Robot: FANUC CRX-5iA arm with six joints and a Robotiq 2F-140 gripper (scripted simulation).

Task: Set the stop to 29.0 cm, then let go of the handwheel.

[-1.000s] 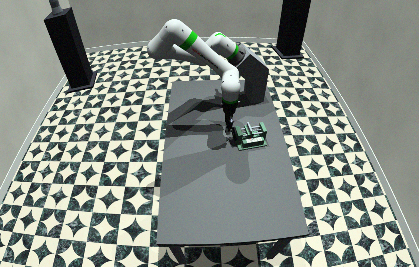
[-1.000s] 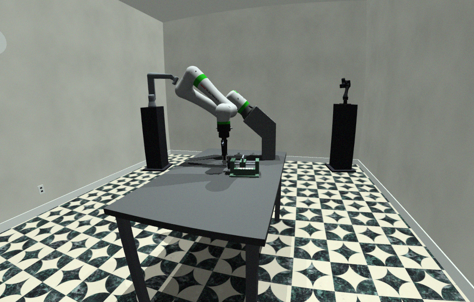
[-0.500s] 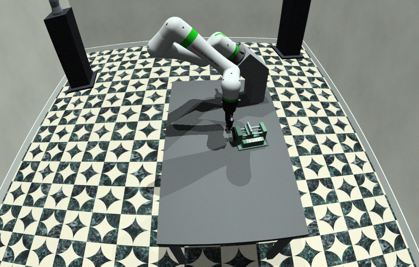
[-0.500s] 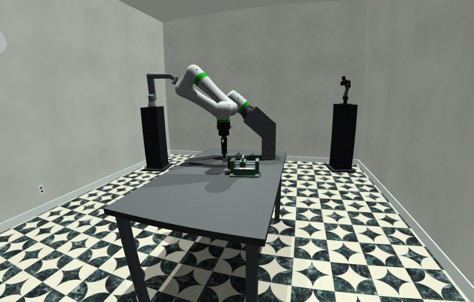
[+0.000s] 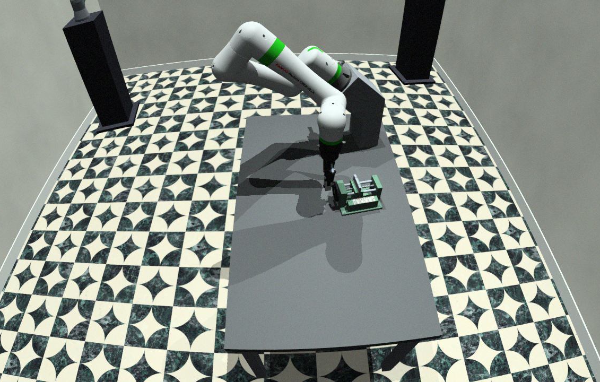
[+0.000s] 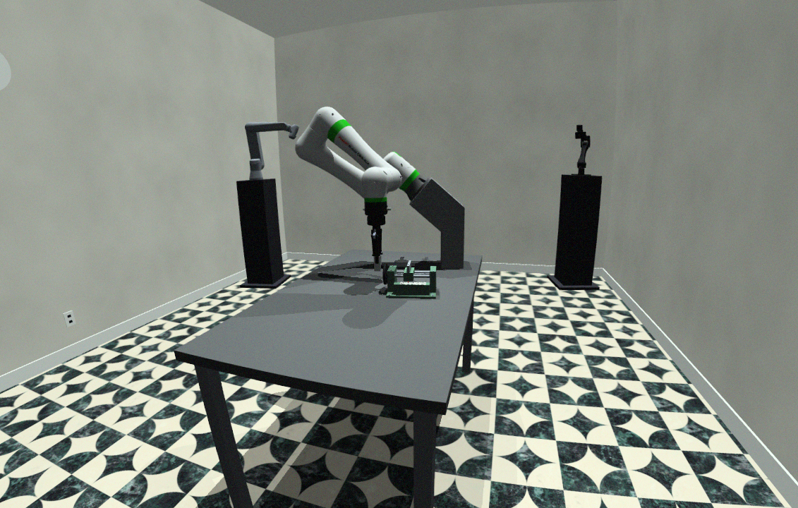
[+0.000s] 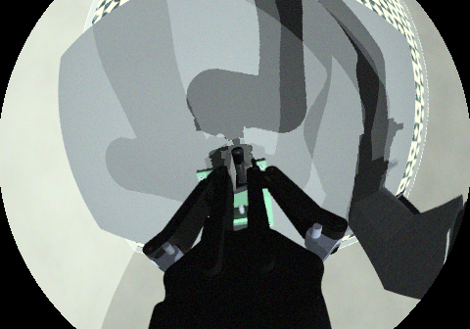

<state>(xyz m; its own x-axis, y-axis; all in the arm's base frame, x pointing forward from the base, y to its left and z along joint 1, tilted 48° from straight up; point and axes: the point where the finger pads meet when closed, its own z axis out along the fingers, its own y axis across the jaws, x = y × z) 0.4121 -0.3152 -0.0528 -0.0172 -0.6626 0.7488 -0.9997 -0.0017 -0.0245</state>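
Now: the green stop fixture 3 cm ahead of my hand, 13 cm to the left of it and 3 cm below it. From my hand the other things lie so: black handwheel: 2 cm to the left, 2 cm below.
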